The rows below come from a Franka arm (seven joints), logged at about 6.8 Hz.
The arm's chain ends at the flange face. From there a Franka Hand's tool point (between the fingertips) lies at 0.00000 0.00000 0.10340 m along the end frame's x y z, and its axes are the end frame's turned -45 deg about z.
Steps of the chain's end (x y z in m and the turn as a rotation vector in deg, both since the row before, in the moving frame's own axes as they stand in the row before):
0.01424 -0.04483 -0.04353 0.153 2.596 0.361
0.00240 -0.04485 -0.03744 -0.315 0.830 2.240
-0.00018 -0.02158 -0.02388 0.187 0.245 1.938
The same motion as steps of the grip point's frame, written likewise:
0.04527 -0.01850 -0.04364 -1.727 1.944 0.361
0.03404 -0.02854 -0.03745 -0.810 0.364 2.240
0.01568 -0.01530 -0.02388 -0.041 0.305 1.938

